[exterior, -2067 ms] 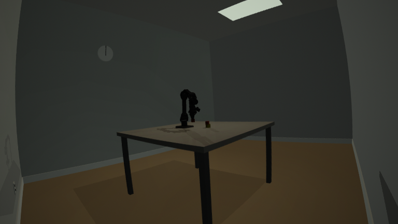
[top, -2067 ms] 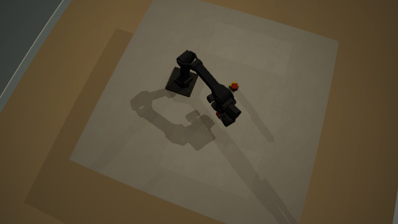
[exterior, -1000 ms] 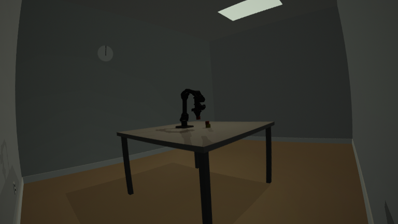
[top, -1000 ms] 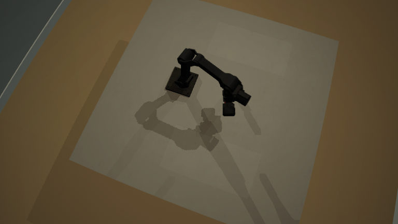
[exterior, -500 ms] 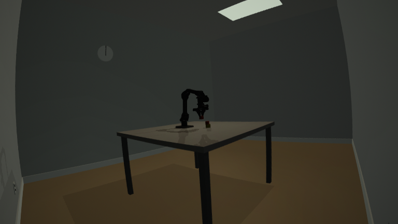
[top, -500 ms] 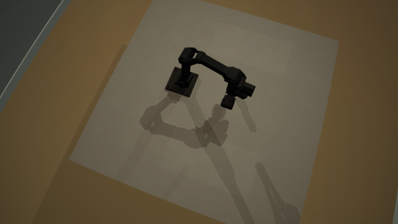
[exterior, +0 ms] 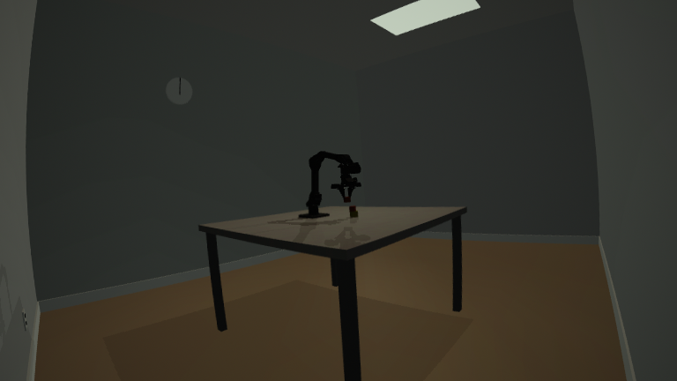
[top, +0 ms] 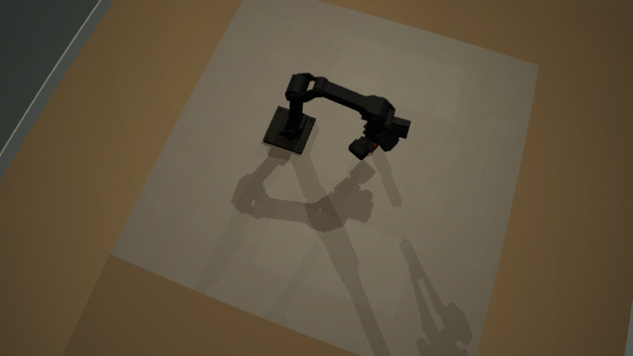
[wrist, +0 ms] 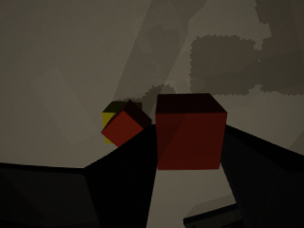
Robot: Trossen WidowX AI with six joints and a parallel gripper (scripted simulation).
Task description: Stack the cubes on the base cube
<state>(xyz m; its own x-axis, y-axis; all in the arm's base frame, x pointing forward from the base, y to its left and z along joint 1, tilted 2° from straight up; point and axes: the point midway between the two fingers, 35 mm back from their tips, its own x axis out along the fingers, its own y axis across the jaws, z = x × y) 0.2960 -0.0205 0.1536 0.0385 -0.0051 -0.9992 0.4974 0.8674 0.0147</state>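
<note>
The yellow base cube lies 100 mm below my gripper tip and 70 mm to the left of it.
</note>
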